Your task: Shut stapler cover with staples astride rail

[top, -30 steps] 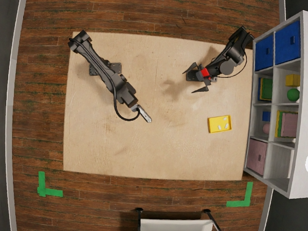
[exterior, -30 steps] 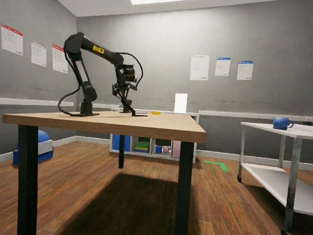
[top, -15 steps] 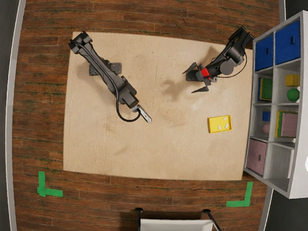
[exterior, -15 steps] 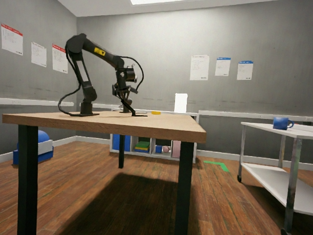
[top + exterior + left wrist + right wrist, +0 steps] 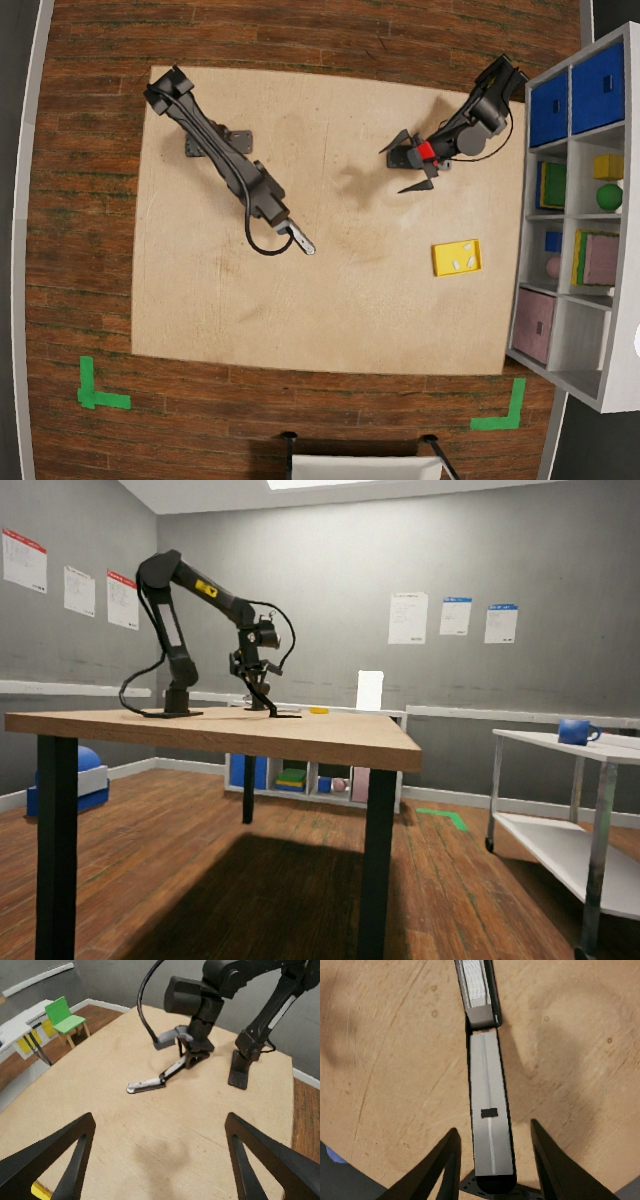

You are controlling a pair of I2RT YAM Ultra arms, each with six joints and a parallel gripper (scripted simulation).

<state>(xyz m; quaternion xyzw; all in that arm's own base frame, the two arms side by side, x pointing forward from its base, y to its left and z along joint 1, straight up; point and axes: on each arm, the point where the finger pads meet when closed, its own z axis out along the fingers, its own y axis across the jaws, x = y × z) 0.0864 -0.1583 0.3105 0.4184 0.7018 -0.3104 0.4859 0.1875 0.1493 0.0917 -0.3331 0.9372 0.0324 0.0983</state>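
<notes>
My right hand is 2 cm short of the stapler cover, 2 cm to the right of it and 2 cm above it. Also, from my right hand: stapler: 5 cm ahead, 5 cm to the left, 5 cm below; then yellow tray: 12 cm ahead, 57 cm to the left, 8 cm below.
</notes>
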